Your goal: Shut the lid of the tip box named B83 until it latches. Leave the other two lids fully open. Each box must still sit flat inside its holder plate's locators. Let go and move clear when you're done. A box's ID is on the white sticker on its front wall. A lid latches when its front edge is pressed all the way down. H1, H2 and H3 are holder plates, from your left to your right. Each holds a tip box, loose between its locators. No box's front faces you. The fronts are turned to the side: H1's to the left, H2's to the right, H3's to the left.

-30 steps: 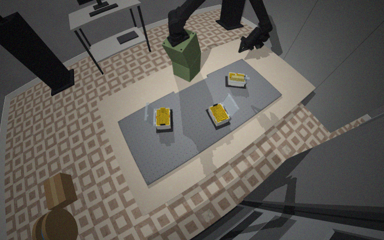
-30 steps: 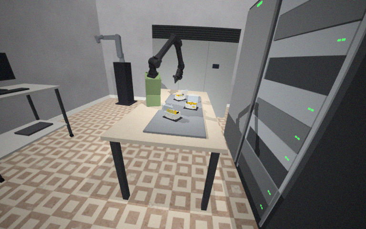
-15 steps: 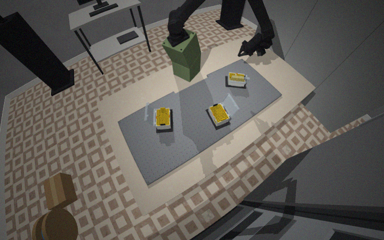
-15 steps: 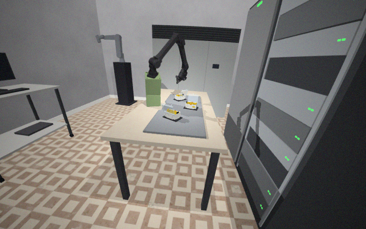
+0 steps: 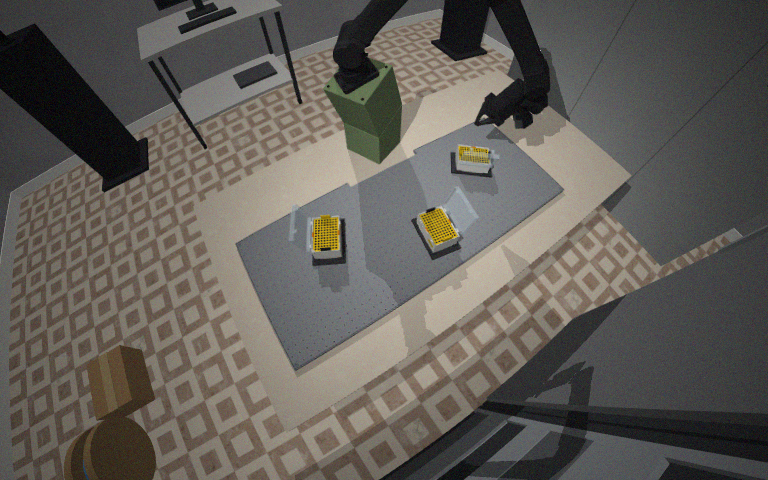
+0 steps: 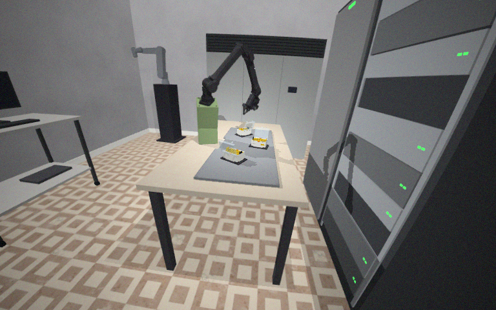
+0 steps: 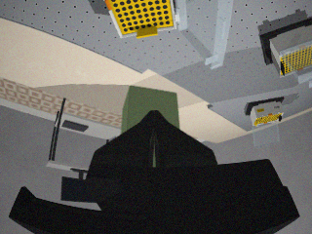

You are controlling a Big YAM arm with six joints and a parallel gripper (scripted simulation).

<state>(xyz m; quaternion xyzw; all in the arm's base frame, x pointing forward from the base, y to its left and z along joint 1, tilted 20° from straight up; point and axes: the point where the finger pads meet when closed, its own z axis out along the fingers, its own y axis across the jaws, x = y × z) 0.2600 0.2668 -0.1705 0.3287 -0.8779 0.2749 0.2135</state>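
Now: the tip box lid 200 mm ahead of my hand, 200 mm to the right of it and 110 mm below it. The rest, counted from my hand: tip box: 10 mm ahead, 20 mm to the left, 150 mm below.
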